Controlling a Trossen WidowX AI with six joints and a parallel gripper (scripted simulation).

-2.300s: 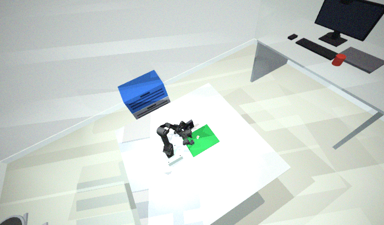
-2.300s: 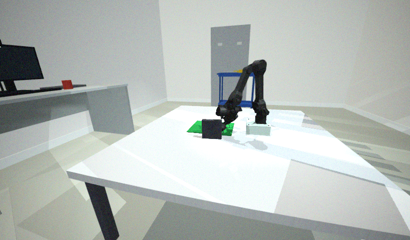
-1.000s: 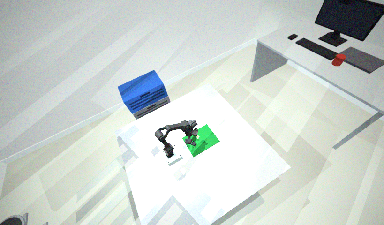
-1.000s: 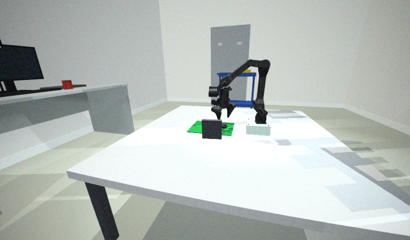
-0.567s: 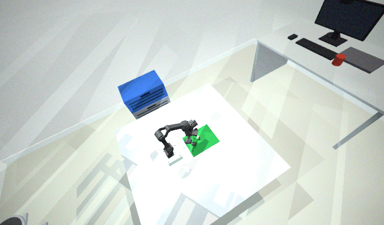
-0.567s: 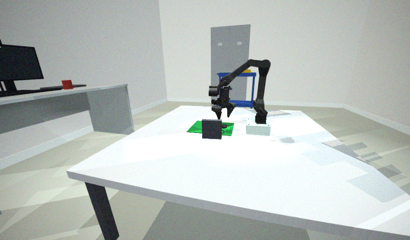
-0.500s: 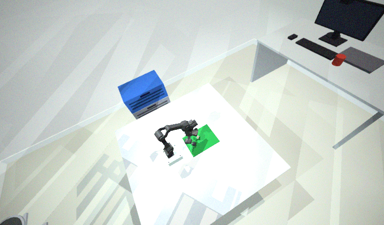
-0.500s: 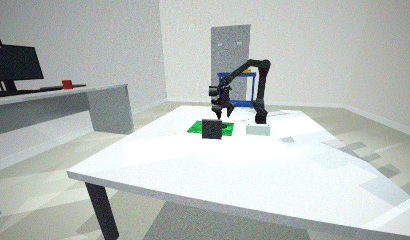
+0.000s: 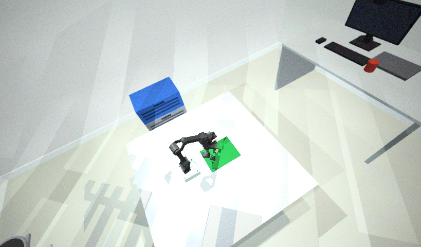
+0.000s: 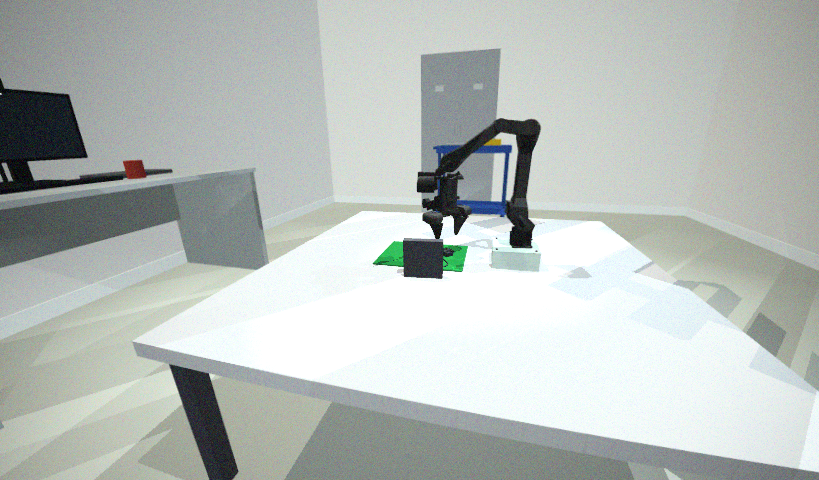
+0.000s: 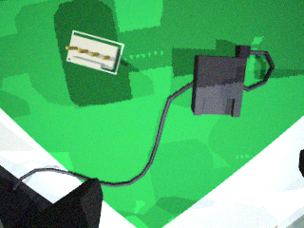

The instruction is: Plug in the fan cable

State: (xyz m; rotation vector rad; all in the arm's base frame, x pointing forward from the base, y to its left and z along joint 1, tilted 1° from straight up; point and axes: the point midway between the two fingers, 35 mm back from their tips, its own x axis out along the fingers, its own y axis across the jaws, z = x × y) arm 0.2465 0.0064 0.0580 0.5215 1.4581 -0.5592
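The dark grey plug is 40 mm to the right of my gripper tip and 70 mm below it. The rest, counted from my gripper tip: green board (90 mm ahead, 30 mm to the right, 90 mm below); black fan (60 mm ahead, 140 mm to the left, 20 mm below); four-pin fan header (80 mm ahead, 80 mm below).
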